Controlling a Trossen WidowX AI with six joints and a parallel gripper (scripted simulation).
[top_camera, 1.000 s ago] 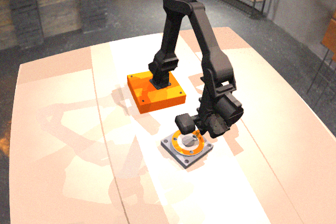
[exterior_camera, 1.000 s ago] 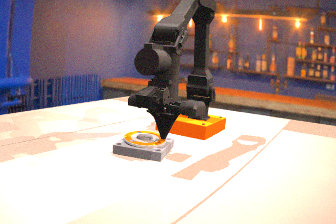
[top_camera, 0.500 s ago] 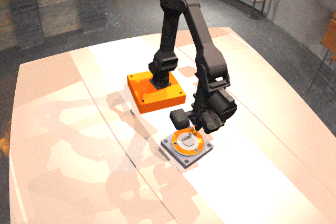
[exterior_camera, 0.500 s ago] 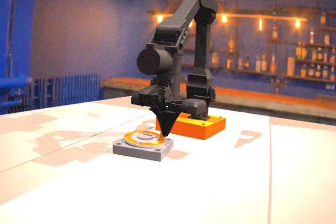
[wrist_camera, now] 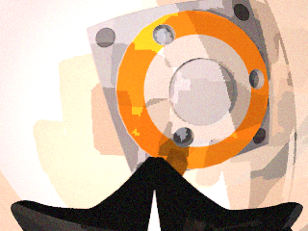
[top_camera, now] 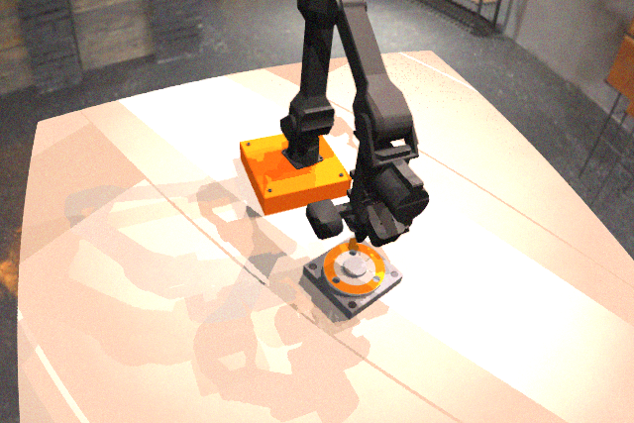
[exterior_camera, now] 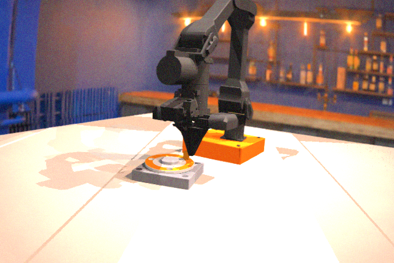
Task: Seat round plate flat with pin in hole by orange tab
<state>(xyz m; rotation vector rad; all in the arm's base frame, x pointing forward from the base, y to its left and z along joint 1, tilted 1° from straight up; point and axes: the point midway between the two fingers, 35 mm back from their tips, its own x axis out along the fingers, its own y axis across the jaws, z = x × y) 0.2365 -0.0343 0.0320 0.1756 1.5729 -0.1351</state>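
Right now the grey square base is 40 mm ahead of my gripper tip, 30 mm to the right of it and 20 mm below it.
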